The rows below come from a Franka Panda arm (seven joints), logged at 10 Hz.
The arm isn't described. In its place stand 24 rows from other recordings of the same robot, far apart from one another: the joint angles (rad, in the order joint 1, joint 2, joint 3, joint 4, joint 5, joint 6, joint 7), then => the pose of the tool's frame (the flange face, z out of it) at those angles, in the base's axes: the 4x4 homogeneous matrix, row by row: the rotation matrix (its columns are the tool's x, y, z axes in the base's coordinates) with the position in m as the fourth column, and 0 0 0 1 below.
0.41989 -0.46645 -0.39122 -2.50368 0.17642 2.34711 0.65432 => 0.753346 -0.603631 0.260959 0.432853; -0.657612 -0.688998 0.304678 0.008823; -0.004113 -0.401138 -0.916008 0.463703; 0 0 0 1
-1.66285 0.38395 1.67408 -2.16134 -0.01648 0.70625 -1.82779 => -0.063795 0.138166 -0.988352 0.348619; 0.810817 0.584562 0.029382 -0.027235; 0.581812 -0.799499 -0.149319 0.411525; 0 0 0 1
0.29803 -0.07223 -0.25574 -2.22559 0.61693 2.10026 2.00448 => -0.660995 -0.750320 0.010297 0.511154; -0.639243 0.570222 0.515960 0.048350; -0.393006 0.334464 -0.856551 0.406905; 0 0 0 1
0.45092 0.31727 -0.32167 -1.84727 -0.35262 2.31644 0.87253 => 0.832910 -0.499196 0.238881 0.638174; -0.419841 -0.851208 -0.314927 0.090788; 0.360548 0.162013 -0.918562 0.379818; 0 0 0 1
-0.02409 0.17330 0.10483 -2.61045 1.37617 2.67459 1.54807 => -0.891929 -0.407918 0.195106 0.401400; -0.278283 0.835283 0.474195 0.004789; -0.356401 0.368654 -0.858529 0.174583; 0 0 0 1
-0.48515 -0.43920 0.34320 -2.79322 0.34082 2.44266 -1.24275 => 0.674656 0.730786 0.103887 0.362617; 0.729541 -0.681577 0.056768 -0.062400; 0.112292 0.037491 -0.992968 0.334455; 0 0 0 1
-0.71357 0.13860 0.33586 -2.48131 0.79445 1.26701 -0.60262 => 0.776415 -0.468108 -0.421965 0.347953; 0.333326 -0.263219 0.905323 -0.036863; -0.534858 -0.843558 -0.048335 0.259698; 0 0 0 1
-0.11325 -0.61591 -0.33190 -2.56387 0.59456 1.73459 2.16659 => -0.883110 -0.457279 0.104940 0.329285; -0.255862 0.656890 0.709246 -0.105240; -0.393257 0.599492 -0.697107 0.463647; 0 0 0 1
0.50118 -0.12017 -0.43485 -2.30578 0.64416 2.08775 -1.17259 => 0.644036 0.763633 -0.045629 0.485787; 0.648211 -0.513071 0.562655 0.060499; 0.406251 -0.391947 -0.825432 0.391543; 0 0 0 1
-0.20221 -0.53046 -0.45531 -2.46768 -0.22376 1.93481 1.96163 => -0.785415 -0.618533 -0.023215 0.300005; -0.618961 0.784663 0.034519 -0.259237; -0.003136 0.041481 -0.999134 0.456654; 0 0 0 1
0.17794 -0.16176 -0.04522 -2.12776 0.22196 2.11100 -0.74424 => 0.698296 0.704802 0.125050 0.513879; 0.674580 -0.706389 0.214376 0.078058; 0.239427 -0.065341 -0.968713 0.494341; 0 0 0 1
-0.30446 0.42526 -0.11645 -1.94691 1.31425 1.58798 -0.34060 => 0.836713 -0.498696 0.226303 0.567294; -0.312373 -0.095187 0.945179 -0.138260; -0.449816 -0.861535 -0.235424 0.281870; 0 0 0 1
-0.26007 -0.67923 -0.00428 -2.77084 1.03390 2.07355 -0.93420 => 0.881279 0.274497 0.384706 0.338113; -0.067901 -0.732037 0.677872 -0.045724; 0.467693 -0.623516 -0.626490 0.424489; 0 0 0 1
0.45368 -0.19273 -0.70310 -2.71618 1.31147 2.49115 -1.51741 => 0.849508 0.270688 0.452840 0.378509; -0.052447 -0.810759 0.583025 -0.089120; 0.524962 -0.519035 -0.674550 0.264137; 0 0 0 1
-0.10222 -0.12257 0.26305 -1.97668 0.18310 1.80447 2.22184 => -0.517188 -0.852868 -0.071635 0.508870; -0.852130 0.505304 0.136169 0.102909; -0.079937 0.131467 -0.988092 0.515951; 0 0 0 1
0.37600 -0.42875 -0.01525 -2.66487 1.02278 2.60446 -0.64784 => 0.900342 0.292977 0.321789 0.390956; 0.049023 -0.803008 0.593948 0.128571; 0.432412 -0.518982 -0.737345 0.406421; 0 0 0 1
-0.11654 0.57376 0.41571 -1.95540 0.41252 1.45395 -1.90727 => -0.043190 0.459809 -0.886967 0.458711; 0.726861 0.623548 0.287857 0.192141; 0.685425 -0.632269 -0.361148 0.197458; 0 0 0 1
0.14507 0.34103 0.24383 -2.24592 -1.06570 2.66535 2.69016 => 0.133863 -0.911700 0.388438 0.489868; -0.953177 -0.225707 -0.201273 0.230382; 0.271174 -0.343306 -0.899225 0.220004; 0 0 0 1
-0.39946 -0.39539 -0.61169 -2.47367 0.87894 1.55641 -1.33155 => 0.750337 0.412796 0.516327 0.264940; -0.220181 -0.580404 0.783997 -0.277389; 0.623309 -0.701947 -0.344609 0.431100; 0 0 0 1
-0.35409 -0.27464 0.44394 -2.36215 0.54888 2.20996 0.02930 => 0.964136 -0.229224 0.133785 0.470442; -0.261079 -0.909787 0.322684 0.065102; 0.047749 -0.346039 -0.937004 0.435581; 0 0 0 1
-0.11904 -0.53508 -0.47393 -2.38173 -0.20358 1.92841 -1.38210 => 0.611262 0.789489 0.055371 0.323563; 0.789938 -0.612908 0.018519 -0.253568; 0.048557 0.032419 -0.998294 0.495614; 0 0 0 1
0.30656 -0.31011 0.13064 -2.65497 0.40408 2.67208 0.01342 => 0.959018 0.125319 0.254125 0.395404; 0.053423 -0.960762 0.272180 0.170621; 0.278263 -0.247450 -0.928083 0.374264; 0 0 0 1
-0.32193 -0.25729 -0.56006 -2.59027 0.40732 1.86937 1.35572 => -0.718658 -0.688711 0.095957 0.263824; -0.486369 0.596477 0.638483 -0.259618; -0.496966 0.412180 -0.763631 0.313876; 0 0 0 1
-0.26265 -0.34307 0.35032 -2.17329 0.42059 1.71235 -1.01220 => 0.564282 0.814768 -0.133186 0.439200; 0.808607 -0.512895 0.288260 0.090165; 0.166555 -0.270355 -0.948245 0.516597; 0 0 0 1
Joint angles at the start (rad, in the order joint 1, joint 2, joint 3, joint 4, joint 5, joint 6, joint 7):
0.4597, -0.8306, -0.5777, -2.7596, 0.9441, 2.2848, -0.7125
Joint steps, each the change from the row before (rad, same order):
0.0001, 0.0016, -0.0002, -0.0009, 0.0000, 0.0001, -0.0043
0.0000, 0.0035, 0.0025, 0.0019, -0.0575, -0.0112, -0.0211
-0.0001, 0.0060, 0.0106, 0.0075, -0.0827, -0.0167, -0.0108
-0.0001, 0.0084, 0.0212, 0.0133, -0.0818, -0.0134, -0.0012
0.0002, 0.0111, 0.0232, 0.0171, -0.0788, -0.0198, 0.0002
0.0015, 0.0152, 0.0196, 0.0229, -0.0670, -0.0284, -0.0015
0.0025, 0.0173, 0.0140, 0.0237, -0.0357, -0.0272, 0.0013
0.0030, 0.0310, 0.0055, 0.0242, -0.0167, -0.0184, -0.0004
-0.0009, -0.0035, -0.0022, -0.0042, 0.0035, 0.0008, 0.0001
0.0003, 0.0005, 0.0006, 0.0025, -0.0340, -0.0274, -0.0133
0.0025, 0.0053, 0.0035, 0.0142, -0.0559, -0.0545, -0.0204
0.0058, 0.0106, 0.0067, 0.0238, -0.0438, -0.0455, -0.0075
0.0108, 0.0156, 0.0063, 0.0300, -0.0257, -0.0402, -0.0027
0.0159, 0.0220, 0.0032, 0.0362, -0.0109, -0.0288, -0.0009
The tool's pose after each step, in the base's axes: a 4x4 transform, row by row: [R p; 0 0 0 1], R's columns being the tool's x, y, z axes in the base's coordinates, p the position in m. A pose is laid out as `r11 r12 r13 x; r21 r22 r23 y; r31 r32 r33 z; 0 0 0 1`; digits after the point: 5 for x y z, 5 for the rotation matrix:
0.87863 0.31403 0.35972 0.34768; -0.17271 -0.49333 0.85252 -0.01754; 0.44518 -0.81118 -0.37922 0.45490; 0 0 0 1
0.87238 0.35655 0.33439 0.34715; -0.10891 -0.52510 0.84404 -0.01596; 0.47653 -0.77275 -0.41926 0.45360; 0 0 0 1
0.86340 0.40662 0.29868 0.34701; -0.01982 -0.56421 0.82540 -0.01253; 0.50414 -0.71856 -0.47908 0.45420; 0 0 0 1
0.84959 0.45452 0.26760 0.34797; 0.07065 -0.60085 0.79624 -0.00727; 0.52269 -0.65757 -0.54258 0.45782; 0 0 0 1
0.83255 0.50166 0.23493 0.34925; 0.16293 -0.62710 0.76170 -0.00117; 0.52944 -0.59588 -0.60383 0.46208; 0 0 0 1
0.81453 0.54404 0.20141 0.35138; 0.24721 -0.63960 0.72787 0.00444; 0.52482 -0.54308 -0.65546 0.46681; 0 0 0 1
0.80430 0.56790 0.17491 0.35428; 0.29927 -0.64142 0.70641 0.00910; 0.51336 -0.51582 -0.68585 0.47123; 0 0 0 1
0.80437 0.57400 0.15335 0.36021; 0.32853 -0.64477 0.69018 0.01167; 0.49504 -0.50477 -0.70721 0.47145; 0 0 0 1
0.80627 0.57107 0.15429 0.35927; 0.32322 -0.64374 0.69363 0.01097; 0.49544 -0.50938 -0.70361 0.47055; 0 0 0 1
0.79237 0.59702 0.12534 0.35701; 0.37071 -0.63441 0.67831 0.01214; 0.48448 -0.49101 -0.72401 0.46883; 0 0 0 1
0.76474 0.64016 0.07328 0.35437; 0.45126 -0.61328 0.64827 0.01466; 0.45993 -0.46269 -0.75788 0.46866; 0 0 0 1
0.74144 0.67013 0.03462 0.35460; 0.51128 -0.59759 0.61763 0.01771; 0.43458 -0.44023 -0.78571 0.47231; 0 0 0 1
0.72255 0.69132 0.00256 0.35690; 0.55451 -0.58176 0.59504 0.02216; 0.41285 -0.42853 -0.80369 0.47802; 0 0 0 1
0.70774 0.70624 -0.01818 0.36223; 0.58241 -0.56870 0.58084 0.02725; 0.39987 -0.42167 -0.81381 0.48544; 0 0 0 1

